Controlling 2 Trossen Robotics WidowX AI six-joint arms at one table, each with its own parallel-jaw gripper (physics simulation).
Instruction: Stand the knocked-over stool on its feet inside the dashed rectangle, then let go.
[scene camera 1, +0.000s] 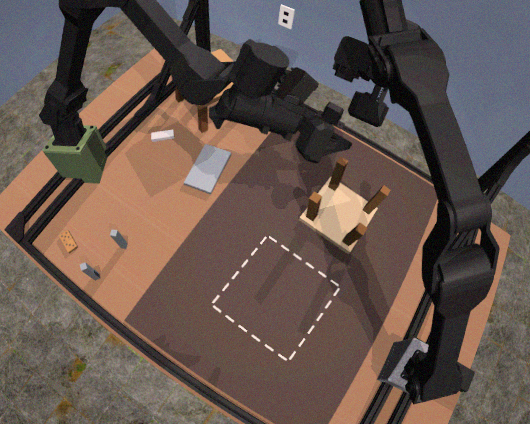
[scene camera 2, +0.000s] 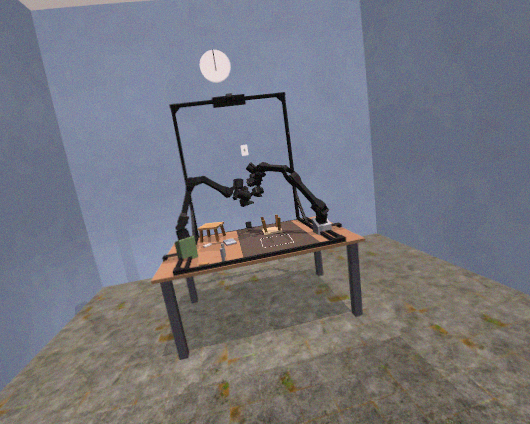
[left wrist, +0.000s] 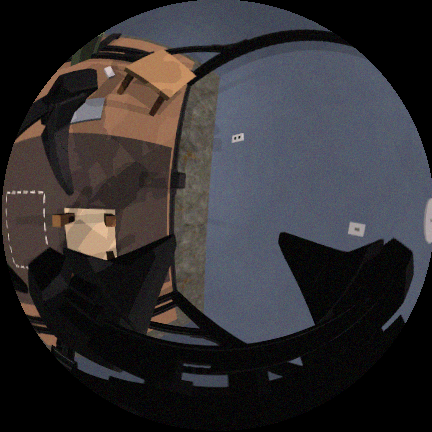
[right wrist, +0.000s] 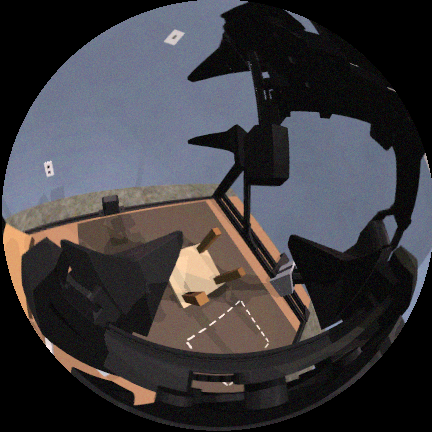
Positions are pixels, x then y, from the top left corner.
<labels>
my left gripper: open, holds nothing
my right gripper: open, holds nothing
a stool (left wrist: 163, 73): on the table
</labels>
